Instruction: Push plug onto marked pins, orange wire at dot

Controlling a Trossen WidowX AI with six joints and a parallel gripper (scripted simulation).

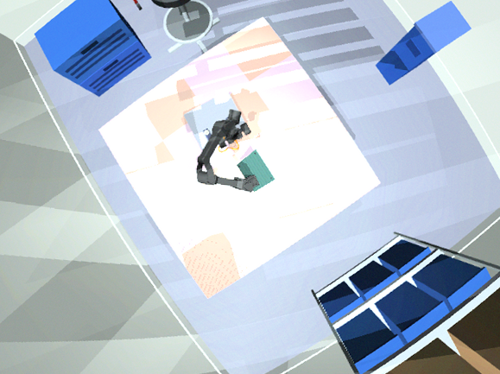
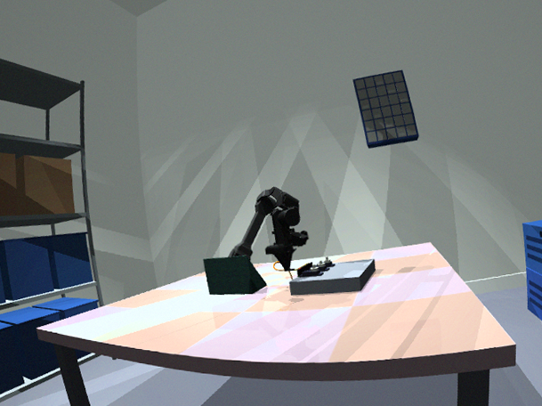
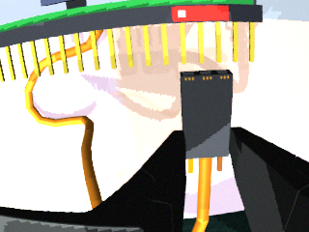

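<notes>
My gripper tip is now 50 mm short of the red band. Round my gripper tip: grey holder (200 mm ahead, 60 mm to the left, 50 mm below); white dot (50 mm ahead, 10 mm to the left).
</notes>
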